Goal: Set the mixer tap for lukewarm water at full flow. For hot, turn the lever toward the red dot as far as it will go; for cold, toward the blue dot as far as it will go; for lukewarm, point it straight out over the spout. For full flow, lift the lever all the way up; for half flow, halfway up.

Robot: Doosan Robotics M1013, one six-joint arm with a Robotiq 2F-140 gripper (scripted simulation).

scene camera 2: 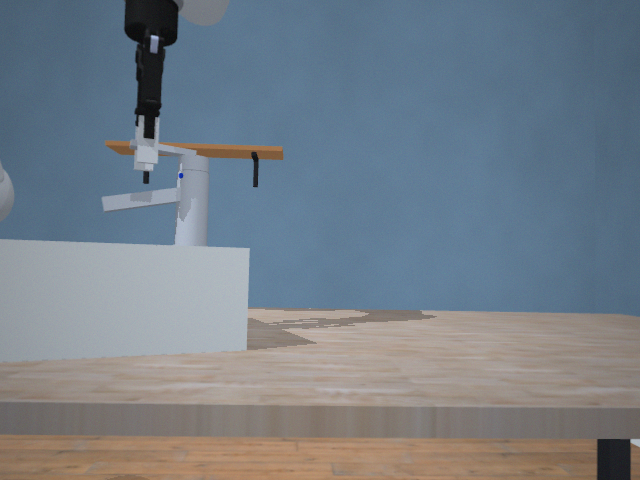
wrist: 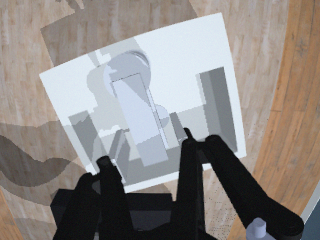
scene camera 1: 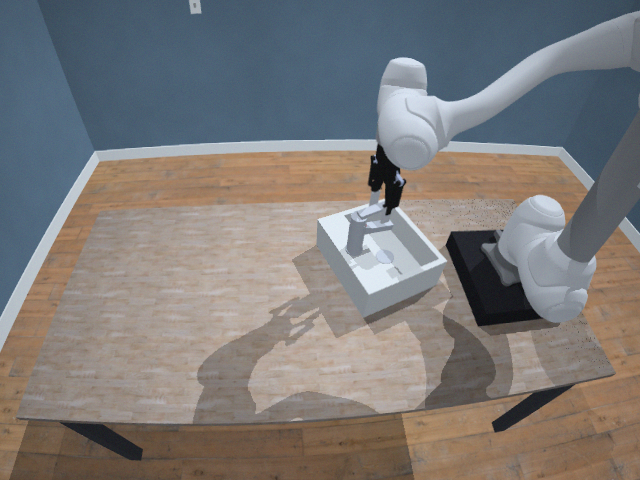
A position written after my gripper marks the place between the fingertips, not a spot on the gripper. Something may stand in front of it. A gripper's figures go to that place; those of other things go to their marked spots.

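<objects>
A white basin [wrist: 207, 103] stands 47 cm from the lens. The marked spots on the basin and a lever [wrist: 131, 92] are 31 cm apart. My gripper [wrist: 149, 131] is 23 cm from the lens, the lever 18 cm from the lens.
</objects>
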